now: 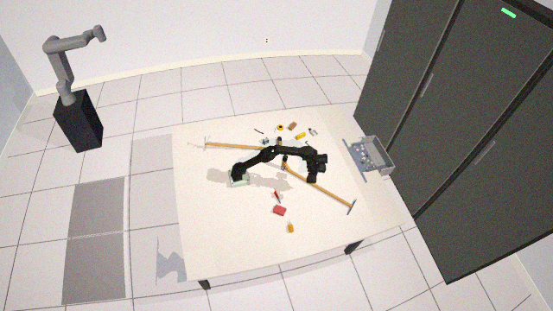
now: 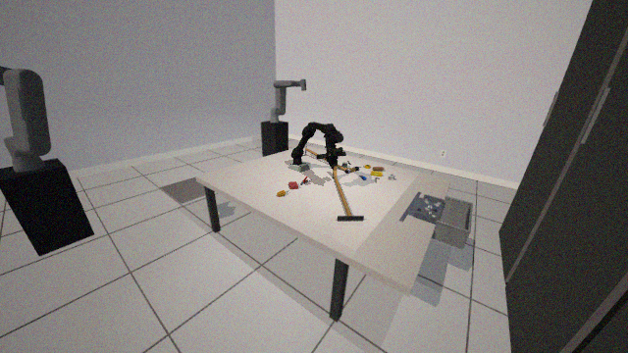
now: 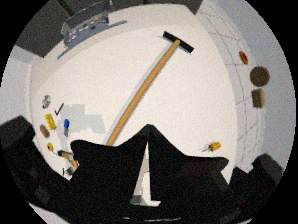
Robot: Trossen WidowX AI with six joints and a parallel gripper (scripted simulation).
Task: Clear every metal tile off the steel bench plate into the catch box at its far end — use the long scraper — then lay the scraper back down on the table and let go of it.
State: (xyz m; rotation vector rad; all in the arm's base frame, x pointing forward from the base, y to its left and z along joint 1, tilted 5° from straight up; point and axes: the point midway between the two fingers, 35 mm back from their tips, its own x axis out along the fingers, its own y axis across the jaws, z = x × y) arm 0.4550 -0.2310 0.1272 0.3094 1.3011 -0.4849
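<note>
Now: the long scraper 110 mm below my gripper tip, 60 mm ahead of it and 20 mm to the left of it. Also, from my gripper tip: red block 250 mm behind, 160 mm below, 80 mm to the right; orange item 230 mm behind, 220 mm to the right, 150 mm below; red tool 230 mm behind, 160 mm below, 10 mm to the left.
</note>
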